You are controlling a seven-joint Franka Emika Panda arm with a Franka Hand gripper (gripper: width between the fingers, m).
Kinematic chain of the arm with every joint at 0, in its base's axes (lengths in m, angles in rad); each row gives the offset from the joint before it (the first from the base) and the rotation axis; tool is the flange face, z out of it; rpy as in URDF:
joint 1: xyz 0 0 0.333 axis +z
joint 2: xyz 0 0 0 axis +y
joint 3: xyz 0 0 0.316 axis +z
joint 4: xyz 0.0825 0 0 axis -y
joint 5: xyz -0.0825 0 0.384 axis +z
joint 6: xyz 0 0 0 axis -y
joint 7: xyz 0.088 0 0 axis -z
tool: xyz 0 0 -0.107 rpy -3.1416 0 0
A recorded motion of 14 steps. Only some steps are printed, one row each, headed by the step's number.
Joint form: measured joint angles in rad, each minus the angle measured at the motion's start. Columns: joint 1, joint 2, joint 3, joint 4, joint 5, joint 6, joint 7.
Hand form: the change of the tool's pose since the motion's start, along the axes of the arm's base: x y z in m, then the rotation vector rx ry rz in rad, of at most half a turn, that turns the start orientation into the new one. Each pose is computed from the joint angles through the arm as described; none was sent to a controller.
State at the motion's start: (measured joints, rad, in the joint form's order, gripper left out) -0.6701 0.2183 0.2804 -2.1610 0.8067 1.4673 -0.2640
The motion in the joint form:
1: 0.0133 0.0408 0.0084 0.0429 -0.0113 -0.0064 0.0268
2: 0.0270 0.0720 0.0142 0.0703 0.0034 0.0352 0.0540
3: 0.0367 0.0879 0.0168 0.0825 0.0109 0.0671 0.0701
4: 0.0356 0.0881 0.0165 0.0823 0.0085 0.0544 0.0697
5: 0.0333 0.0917 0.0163 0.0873 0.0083 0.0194 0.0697
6: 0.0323 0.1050 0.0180 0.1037 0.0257 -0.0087 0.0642
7: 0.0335 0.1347 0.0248 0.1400 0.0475 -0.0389 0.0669
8: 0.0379 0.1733 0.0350 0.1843 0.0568 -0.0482 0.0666
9: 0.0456 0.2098 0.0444 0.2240 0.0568 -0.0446 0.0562
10: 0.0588 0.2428 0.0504 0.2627 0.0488 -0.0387 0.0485
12: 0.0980 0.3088 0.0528 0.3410 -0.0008 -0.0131 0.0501
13: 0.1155 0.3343 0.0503 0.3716 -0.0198 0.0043 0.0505
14: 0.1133 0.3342 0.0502 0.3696 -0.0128 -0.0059 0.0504
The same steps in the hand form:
1: 0.0123 0.0049 -0.0038 0.0010 0.0205 0.0206
2: 0.0264 0.0080 -0.0096 -0.0151 0.0229 -0.0059
3: 0.0341 0.0102 -0.0136 -0.0304 0.0236 -0.0243
4: 0.0326 0.0106 -0.0133 -0.0229 0.0294 -0.0165
5: 0.0305 0.0119 -0.0117 0.0018 0.0423 0.0011
6: 0.0338 0.0136 -0.0097 0.0375 0.0407 0.0064
7: 0.0432 0.0168 -0.0079 0.0801 0.0397 0.0128
8: 0.0558 0.0199 -0.0094 0.1039 0.0290 0.0219
9: 0.0676 0.0236 -0.0131 0.1154 0.0087 0.0349
10: 0.0787 0.0283 -0.0167 0.1166 -0.0096 0.0531
12: 0.0996 0.0378 -0.0285 0.0780 -0.0292 0.1008
13: 0.1083 0.0408 -0.0341 0.0568 -0.0402 0.1134
14: 0.1070 0.0409 -0.0337 0.0692 -0.0351 0.1129

